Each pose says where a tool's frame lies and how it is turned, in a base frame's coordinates. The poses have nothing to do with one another.
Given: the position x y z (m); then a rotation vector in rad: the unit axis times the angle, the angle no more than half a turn.
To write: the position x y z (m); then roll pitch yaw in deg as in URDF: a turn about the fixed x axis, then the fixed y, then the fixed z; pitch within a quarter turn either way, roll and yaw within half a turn. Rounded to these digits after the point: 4 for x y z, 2 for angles.
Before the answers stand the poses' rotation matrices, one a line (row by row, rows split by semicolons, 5 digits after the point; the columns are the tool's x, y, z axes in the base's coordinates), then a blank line. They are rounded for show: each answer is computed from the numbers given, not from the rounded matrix.
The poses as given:
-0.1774 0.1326 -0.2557 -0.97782 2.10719 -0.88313
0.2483 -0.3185 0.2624 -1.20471 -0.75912 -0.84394
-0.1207 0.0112 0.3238 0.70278 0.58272 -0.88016
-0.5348 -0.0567 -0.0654 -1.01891 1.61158 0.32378
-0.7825 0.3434 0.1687 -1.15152 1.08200 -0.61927
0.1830 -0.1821 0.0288 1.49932 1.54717 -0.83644
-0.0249 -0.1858 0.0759 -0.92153 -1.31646 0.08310
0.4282 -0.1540 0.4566 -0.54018 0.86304 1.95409
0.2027 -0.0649 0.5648 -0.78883 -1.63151 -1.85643
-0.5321 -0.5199 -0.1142 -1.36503 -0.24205 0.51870
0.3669 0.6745 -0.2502 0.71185 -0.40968 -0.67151
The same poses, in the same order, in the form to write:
-0.51476 -0.38104 0.76800; -0.81475 0.49624 -0.29989; -0.26685 -0.78010 -0.56590
0.49005 0.86998 -0.05460; -0.14610 0.14372 0.97877; 0.85936 -0.47167 0.19754
0.51365 0.84126 0.16863; -0.48376 0.44628 -0.75286; -0.70862 0.30513 0.63621
0.02094 -0.75148 0.65942; -0.43849 0.58584 0.68156; -0.89849 -0.30342 -0.31725
0.39240 -0.12510 0.91125; -0.84907 0.33169 0.41116; -0.35369 -0.93506 0.02393
0.03021 0.99442 0.10105; 0.46006 0.07591 -0.88464; -0.88738 0.07321 -0.45520
0.30225 0.43488 -0.84825; 0.53809 0.65669 0.52841; 0.78683 -0.61615 -0.03552
-0.49563 -0.86801 -0.03008; 0.56242 -0.34715 0.75045; -0.66184 0.35503 0.66024
-0.68253 0.72688 0.07613; -0.01786 -0.12072 0.99253; 0.73064 0.67607 0.09538
0.86399 -0.21183 -0.45678; 0.48615 0.11481 0.86630; -0.13107 -0.97054 0.20218
0.71857 0.41981 -0.55446; -0.68509 0.56443 -0.46051; 0.11963 0.71076 0.69319

-0.1774 0.1326 -0.2557 -125.96 15.48 -122.29
0.2483 -0.3185 0.2624 -67.28 -59.25 -16.60
-0.1207 0.0112 0.3238 25.62 45.12 -43.28
-0.5348 -0.0567 -0.0654 -136.28 63.96 -87.27
-0.7825 0.3434 0.1687 -88.53 20.71 -65.20
0.1830 -0.1821 0.0288 170.86 62.55 86.24
-0.0249 -0.1858 0.0759 -93.30 -51.89 60.68
0.4282 -0.1540 0.4566 28.27 41.44 131.39
0.2027 -0.0649 0.5648 81.97 -46.94 -178.50
-0.5321 -0.5199 -0.1142 -78.23 7.53 29.37
0.3669 0.6745 -0.2502 45.72 -6.87 -43.63

